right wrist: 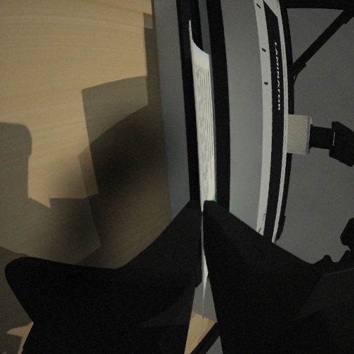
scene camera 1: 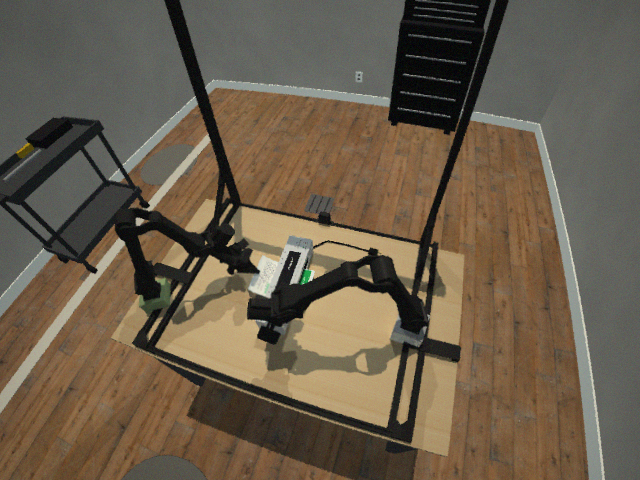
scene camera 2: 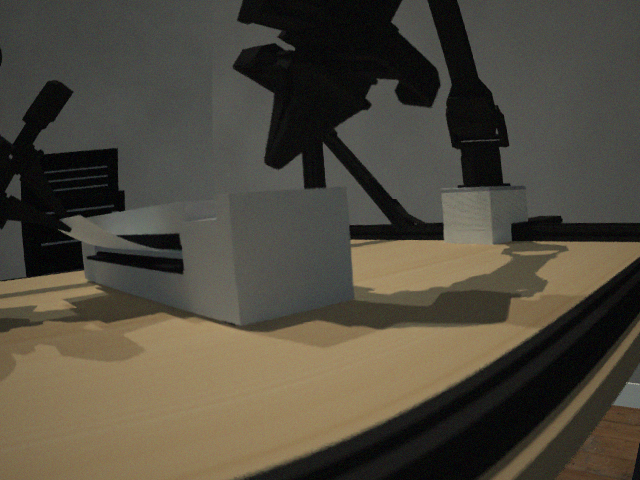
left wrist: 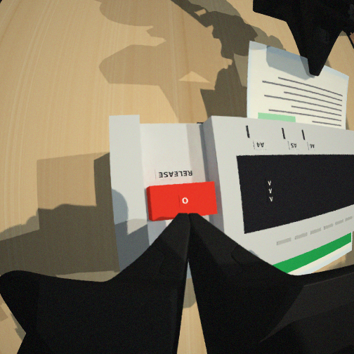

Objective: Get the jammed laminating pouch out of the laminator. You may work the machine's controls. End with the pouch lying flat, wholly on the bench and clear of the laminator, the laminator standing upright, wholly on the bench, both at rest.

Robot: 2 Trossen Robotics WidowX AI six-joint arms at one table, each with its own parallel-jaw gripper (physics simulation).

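Seen in the pictures: left gripper, fingertip midpoint: (scene camera 2: 271, 166); right gripper, fingertip midpoint: (scene camera 1: 259, 272) (scene camera 2: 71, 227); left arm's base, link origin: (scene camera 1: 412, 322) (scene camera 2: 484, 187); right arm's base, link origin: (scene camera 1: 152, 291).
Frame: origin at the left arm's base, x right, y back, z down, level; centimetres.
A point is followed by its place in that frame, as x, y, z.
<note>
The white-and-grey laminator (scene camera 1: 300, 242) @[14.4, -49.2, -0.1] (scene camera 2: 289, 253) @[-20.3, -44.0, 3.8] (left wrist: 222, 165) (right wrist: 245, 100) stands upright on the bench. The pouch (scene camera 1: 266, 271) @[-1.7, -55.5, 1.9] (scene camera 2: 103, 235) @[-8.7, -54.7, 1.8] (left wrist: 295, 92) (right wrist: 204, 110) runs through it; its printed part slants up out of the slot, and its green-striped end shows on the opposite side. My right gripper (scene camera 1: 257, 271) @[-3.8, -57.3, 0.8] (scene camera 2: 68, 227) @[-3.8, -57.3, 0.8] (left wrist: 311, 74) (right wrist: 200, 209) is shut on the printed part's outer edge. The red release control (left wrist: 182, 200) sits in a recess at one end of the laminator. My left gripper (scene camera 2: 273, 166) @[-16.8, -43.0, -1.9] (left wrist: 186, 222) is shut and empty, raised above that end; its tips overlap the control's edge in the left wrist view.
A black frame rail (scene camera 1: 268, 397) @[-39.9, -32.9, 6.0] (scene camera 2: 516, 361) @[-40.6, -47.5, 6.0] borders the wooden bench (scene camera 1: 330, 382) @[-26.9, -17.5, 7.9] (scene camera 2: 206, 403) @[-31.7, -54.5, 7.9]. A dark cable (scene camera 1: 341, 243) @[25.6, -36.4, 7.2] runs from the laminator's far end to a small black plug (scene camera 1: 373, 251) @[26.6, -22.7, 6.5]. My left arm reaches over the bench from the right in scene camera 1.
</note>
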